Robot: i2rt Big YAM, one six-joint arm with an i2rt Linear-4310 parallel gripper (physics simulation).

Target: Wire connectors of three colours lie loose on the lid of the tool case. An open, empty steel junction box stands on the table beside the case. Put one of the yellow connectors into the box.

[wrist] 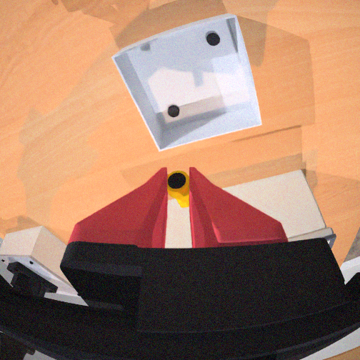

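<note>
My gripper (177, 176) has two red fingers and is shut on a yellow connector (184, 191), whose dark round opening faces the camera between the fingertips. The open steel junction box (192, 85) stands on the table just beyond the fingertips, in the upper middle of the view. Two dark round holes show in its floor, and no connector shows inside it. The held connector appears on the near side of the box, outside its near wall in the picture. How high it is above the table I cannot tell.
A flat cream surface (272, 202) lies behind and to the right of the fingers. A pale block-like part (31, 243) with a dark fitting is at the lower left. The wooden table (65, 125) surrounds the box, with shadows on it.
</note>
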